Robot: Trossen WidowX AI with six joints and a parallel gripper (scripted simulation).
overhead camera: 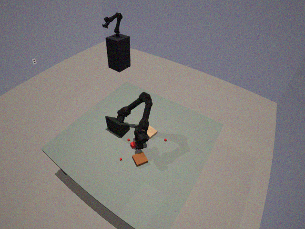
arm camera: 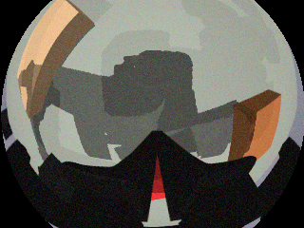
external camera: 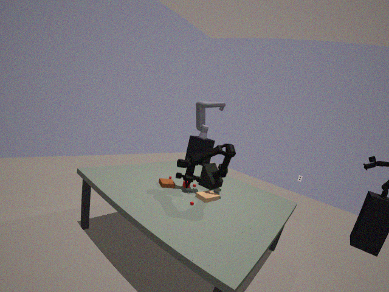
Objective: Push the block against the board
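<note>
Now: the square block 10 cm ahead of my gripper tip, 11 cm to the right of it and 1 cm above it. Also, from my gripper tip: tan board (3 cm behind, 18 cm to the left, 1 cm above); then red cube (3 cm behind, 3 cm to the right, 1 cm above).
</note>
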